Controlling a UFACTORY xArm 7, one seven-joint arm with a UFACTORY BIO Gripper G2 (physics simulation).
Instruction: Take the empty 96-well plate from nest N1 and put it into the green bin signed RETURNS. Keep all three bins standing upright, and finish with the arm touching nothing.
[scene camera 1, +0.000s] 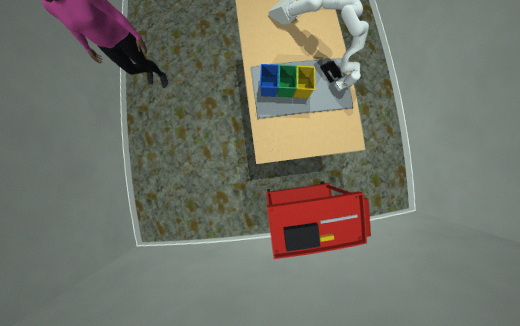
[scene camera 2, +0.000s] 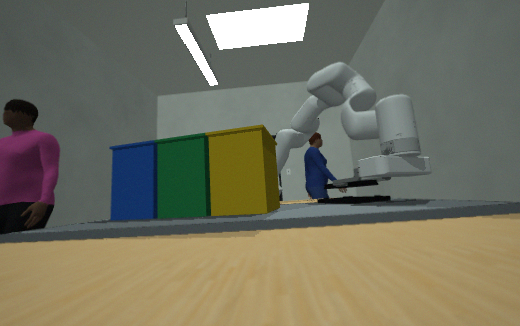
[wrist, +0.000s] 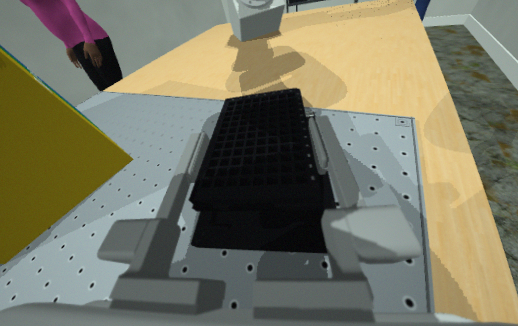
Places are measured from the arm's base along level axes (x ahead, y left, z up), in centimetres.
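Where they show: hand, tool point: (scene camera 1: 334, 70) (scene camera 2: 354, 182) (wrist: 256, 151); arm's base, link origin: (scene camera 1: 291, 9).
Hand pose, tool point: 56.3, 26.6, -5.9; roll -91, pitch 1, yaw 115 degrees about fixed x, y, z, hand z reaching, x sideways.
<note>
Things, the pixels of their top centre, and the offset from my tool point, as dx, dy, dz. Level surfaces: height alone.
- black 96-well plate, top centre: (wrist: 256, 130) (scene camera 2: 348, 182) (scene camera 1: 333, 68) -1.9, -0.8, +0.3
- black nest, top centre: (wrist: 264, 161) (scene camera 2: 350, 196) (scene camera 1: 331, 71) -1.9, -0.8, -3.9
- green bin, top centre: (scene camera 2: 198, 144) (scene camera 1: 287, 76) +7.5, -41.7, +12.6
- blue bin, top centre: (scene camera 2: 156, 150) (scene camera 1: 269, 75) +5.2, -54.6, +12.6
- yellow bin, top centre: (scene camera 2: 245, 138) (scene camera 1: 306, 77) +9.8, -28.8, +12.6
- wooden table, surface height: dz -6.6
The black 96-well plate (scene camera 2: 361, 184) (wrist: 257, 160) is held level, a little above the black nest (scene camera 2: 355, 199) (wrist: 260, 232), with a gap between them. My gripper (scene camera 2: 354, 183) (wrist: 259, 147) is shut on the plate, one finger along each long side. The green bin (scene camera 1: 287, 91) (scene camera 2: 182, 177) stands upright between the blue bin (scene camera 1: 269, 91) (scene camera 2: 133, 182) and the yellow bin (scene camera 1: 305, 91) (scene camera 2: 240, 172) (wrist: 50, 165), also upright. The bins stand close side by side. The RETURNS sign and the nest's label cannot be read.
The grey perforated board (scene camera 1: 327, 100) (scene camera 2: 310, 219) (wrist: 300, 295) carries the bins and nest on the wooden table (scene camera 1: 310, 140). The yellow bin is nearest the gripper. A person in pink (scene camera 1: 100, 25) (scene camera 2: 27, 165) stands beyond the table's left side. A red cart (scene camera 1: 320, 200) stands apart from the table.
</note>
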